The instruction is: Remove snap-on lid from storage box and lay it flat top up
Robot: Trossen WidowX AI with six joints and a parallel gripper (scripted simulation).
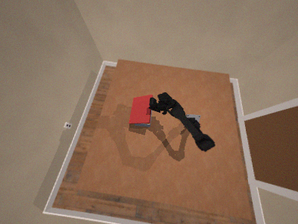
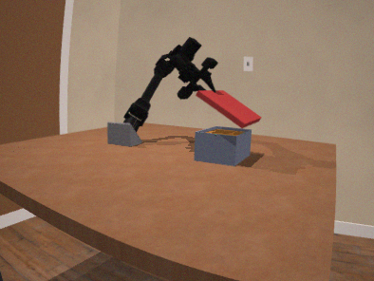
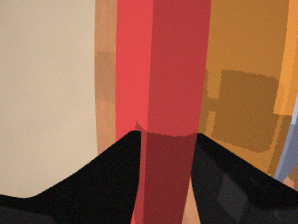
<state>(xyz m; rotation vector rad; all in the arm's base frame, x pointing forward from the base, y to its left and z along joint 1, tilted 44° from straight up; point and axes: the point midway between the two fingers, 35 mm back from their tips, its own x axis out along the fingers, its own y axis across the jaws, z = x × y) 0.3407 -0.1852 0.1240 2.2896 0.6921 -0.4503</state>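
My hand is 10 cm short of the red lid, 1 cm to the left of it and 6 cm above it. From my hand the other things lie so: blue-grey storage box: 8 cm ahead, 1 cm to the right, 19 cm below.
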